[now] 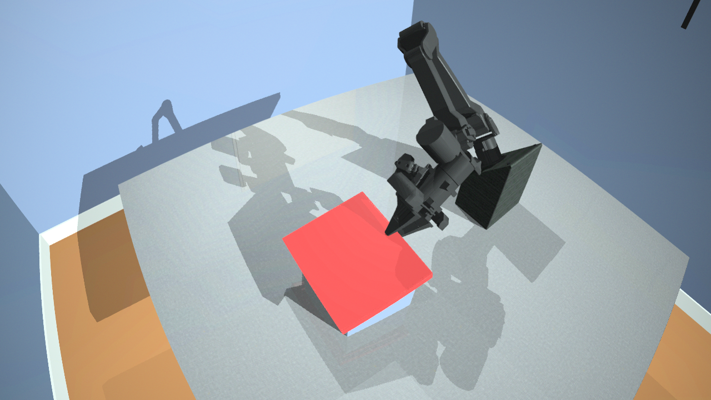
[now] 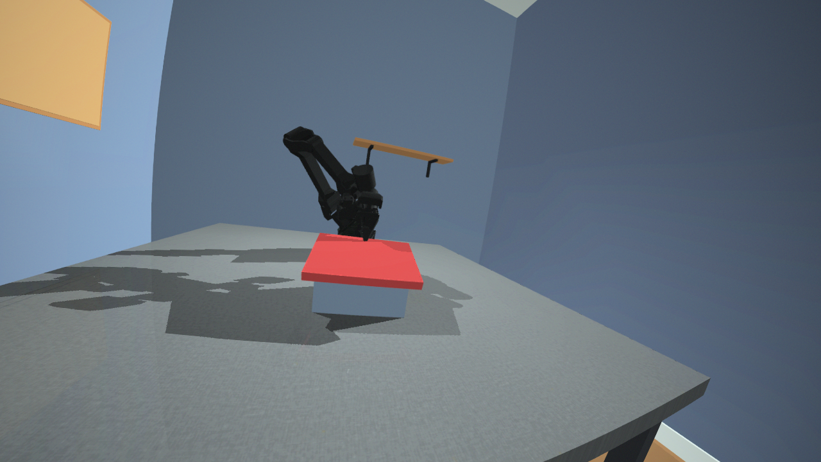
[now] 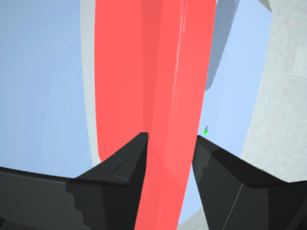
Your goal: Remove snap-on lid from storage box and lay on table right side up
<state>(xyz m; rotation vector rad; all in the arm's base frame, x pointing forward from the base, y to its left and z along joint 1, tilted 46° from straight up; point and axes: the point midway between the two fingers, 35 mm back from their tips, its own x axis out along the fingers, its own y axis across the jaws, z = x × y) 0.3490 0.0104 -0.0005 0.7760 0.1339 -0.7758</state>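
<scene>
Now: gripper tip 80 mm short of the red lid, 10 mm to the left of it and 10 mm above it. Round my gripper tip: pale blue storage box: 70 mm below, 70 mm ahead, 10 mm to the right.
</scene>
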